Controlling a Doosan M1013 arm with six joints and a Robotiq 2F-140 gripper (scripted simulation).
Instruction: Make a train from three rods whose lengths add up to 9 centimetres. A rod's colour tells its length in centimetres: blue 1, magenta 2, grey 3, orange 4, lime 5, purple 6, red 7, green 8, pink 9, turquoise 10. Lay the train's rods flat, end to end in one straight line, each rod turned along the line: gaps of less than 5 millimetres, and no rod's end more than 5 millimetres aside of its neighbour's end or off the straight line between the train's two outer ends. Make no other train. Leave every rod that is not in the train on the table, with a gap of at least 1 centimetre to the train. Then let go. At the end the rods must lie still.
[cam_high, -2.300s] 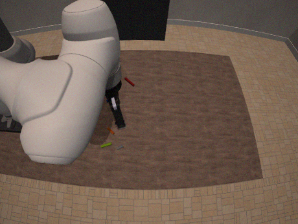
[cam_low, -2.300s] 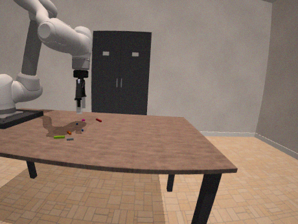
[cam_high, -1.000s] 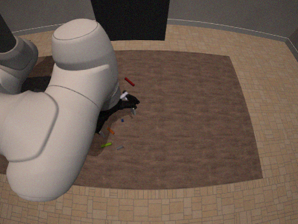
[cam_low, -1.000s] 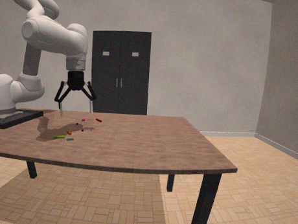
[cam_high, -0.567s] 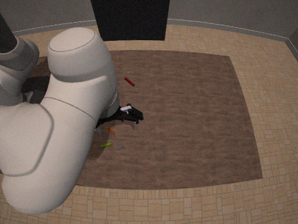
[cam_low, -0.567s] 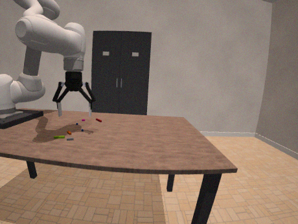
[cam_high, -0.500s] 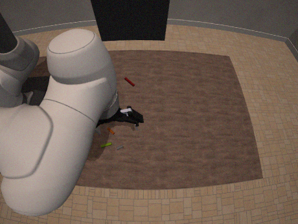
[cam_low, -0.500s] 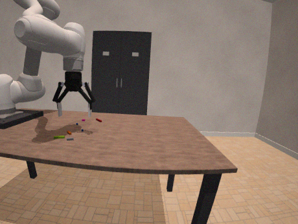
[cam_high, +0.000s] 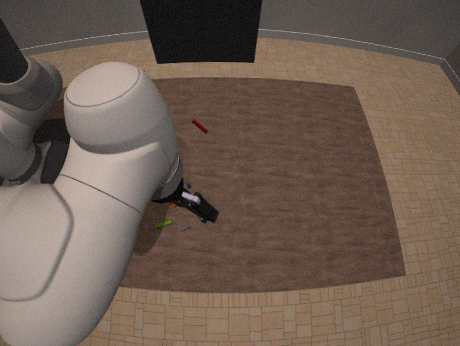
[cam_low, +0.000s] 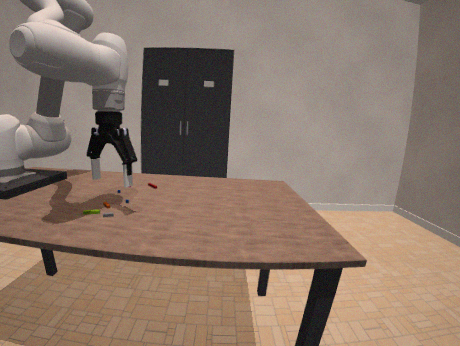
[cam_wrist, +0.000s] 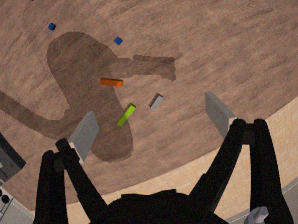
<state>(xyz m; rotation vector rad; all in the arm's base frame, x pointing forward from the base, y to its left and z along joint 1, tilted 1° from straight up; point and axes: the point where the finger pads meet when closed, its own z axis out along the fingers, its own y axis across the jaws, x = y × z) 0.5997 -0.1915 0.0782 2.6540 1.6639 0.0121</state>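
The grey rod is 1 cm behind my hand, 3 cm to the right of it and 10 cm below it. The rest, counted from my hand: orange rod (5 cm behind, 5 cm to the left, 10 cm below); magenta rod (6 cm behind, 30 cm to the left, 10 cm below); lime rod (7 cm behind, 2 cm to the right, 10 cm below).
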